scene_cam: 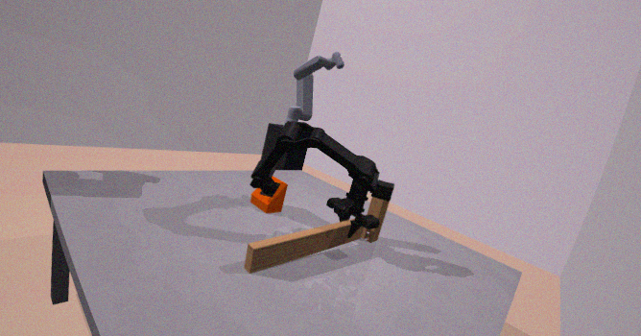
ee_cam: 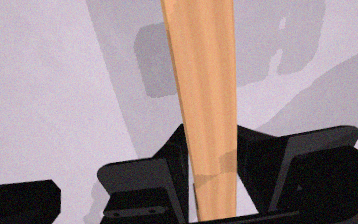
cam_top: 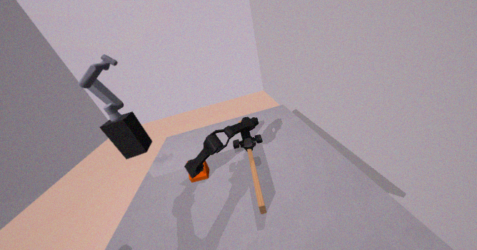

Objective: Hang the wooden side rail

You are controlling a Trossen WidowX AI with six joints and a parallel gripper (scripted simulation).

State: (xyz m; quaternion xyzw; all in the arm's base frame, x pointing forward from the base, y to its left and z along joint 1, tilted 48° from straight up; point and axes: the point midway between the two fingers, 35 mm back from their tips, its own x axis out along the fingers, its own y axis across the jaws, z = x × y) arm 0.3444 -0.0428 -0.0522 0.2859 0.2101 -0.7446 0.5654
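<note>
Right now my gripper tip is 3 cm short of the wooden headboard post, 16 cm to the right of it and 4 cm below it.
</note>
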